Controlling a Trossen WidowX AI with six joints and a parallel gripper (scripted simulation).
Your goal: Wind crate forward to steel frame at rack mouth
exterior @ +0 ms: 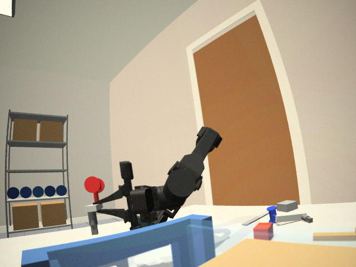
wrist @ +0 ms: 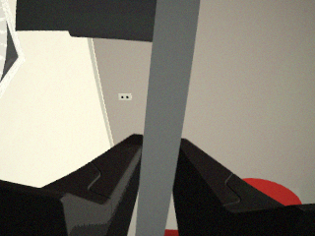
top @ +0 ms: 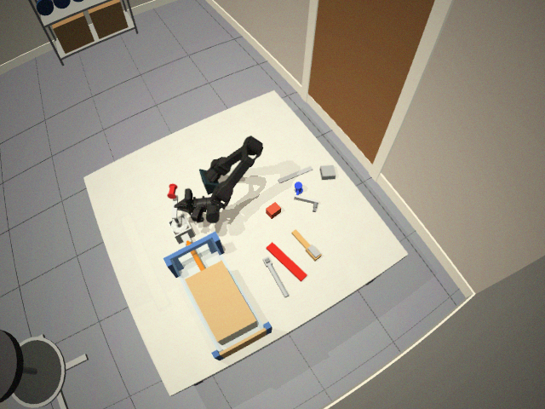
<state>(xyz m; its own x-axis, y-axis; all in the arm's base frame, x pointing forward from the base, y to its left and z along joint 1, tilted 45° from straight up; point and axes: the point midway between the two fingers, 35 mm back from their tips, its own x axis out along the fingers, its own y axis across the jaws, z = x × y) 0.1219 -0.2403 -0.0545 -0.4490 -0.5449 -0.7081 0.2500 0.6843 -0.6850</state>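
The red grip lies 50 mm behind my gripper tip, 30 mm to the left of it and 30 mm above it. Also, from my gripper tip: red bar 440 mm ahead, 320 mm to the left, 170 mm below; then wooden brush 430 mm ahead, 450 mm to the left, 160 mm below; then winch 30 mm ahead, 30 mm to the right, 140 mm below.
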